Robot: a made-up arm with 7 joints.
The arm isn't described. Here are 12 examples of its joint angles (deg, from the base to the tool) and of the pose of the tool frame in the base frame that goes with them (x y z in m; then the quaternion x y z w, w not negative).
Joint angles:
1: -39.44 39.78 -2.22 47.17 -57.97 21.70 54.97
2: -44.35 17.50 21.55 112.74 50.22 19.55 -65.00
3: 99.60 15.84 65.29 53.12 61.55 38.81 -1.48
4: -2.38 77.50 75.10 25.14 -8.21 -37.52 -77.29
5: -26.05 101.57 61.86 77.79 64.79 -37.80 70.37
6: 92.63 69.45 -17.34 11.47 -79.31 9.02 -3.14
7: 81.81 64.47 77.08 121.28 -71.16 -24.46 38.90
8: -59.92 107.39 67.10 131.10 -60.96 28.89 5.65
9: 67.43 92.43 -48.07 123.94 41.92 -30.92 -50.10
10: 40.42 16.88 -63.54 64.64 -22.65 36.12 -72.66
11: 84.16 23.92 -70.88 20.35 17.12 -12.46 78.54
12: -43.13 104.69 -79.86 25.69 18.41 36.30 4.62
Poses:
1: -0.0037 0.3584 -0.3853 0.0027 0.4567 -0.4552 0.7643
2: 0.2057 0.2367 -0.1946 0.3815 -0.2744 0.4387 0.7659
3: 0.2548 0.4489 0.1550 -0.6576 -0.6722 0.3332 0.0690
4: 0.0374 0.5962 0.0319 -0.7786 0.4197 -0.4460 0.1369
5: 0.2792 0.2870 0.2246 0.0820 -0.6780 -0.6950 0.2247
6: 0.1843 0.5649 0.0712 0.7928 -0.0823 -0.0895 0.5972
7: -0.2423 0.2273 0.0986 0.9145 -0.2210 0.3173 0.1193
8: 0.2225 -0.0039 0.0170 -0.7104 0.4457 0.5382 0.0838
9: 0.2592 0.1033 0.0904 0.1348 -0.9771 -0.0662 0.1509
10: 0.3372 -0.0477 -0.1910 0.6306 -0.6844 -0.1973 0.3083
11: 0.4727 0.2113 -0.0106 -0.1090 -0.3138 -0.6932 0.6397
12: 0.0042 0.5972 -0.0324 0.5223 0.6649 -0.4257 0.3223
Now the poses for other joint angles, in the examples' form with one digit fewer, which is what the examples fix.
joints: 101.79 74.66 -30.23 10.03 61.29 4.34 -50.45
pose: 0.142 0.579 0.080 0.321 -0.444 0.796 0.259
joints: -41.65 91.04 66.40 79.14 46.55 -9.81 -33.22
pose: 0.297 0.336 0.139 0.461 -0.816 0.073 0.340
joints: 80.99 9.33 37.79 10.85 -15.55 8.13 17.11
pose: 0.472 0.237 -0.025 -0.150 -0.681 0.117 0.707
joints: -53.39 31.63 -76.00 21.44 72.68 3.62 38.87
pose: -0.350 0.265 -0.296 -0.232 0.439 0.073 0.865
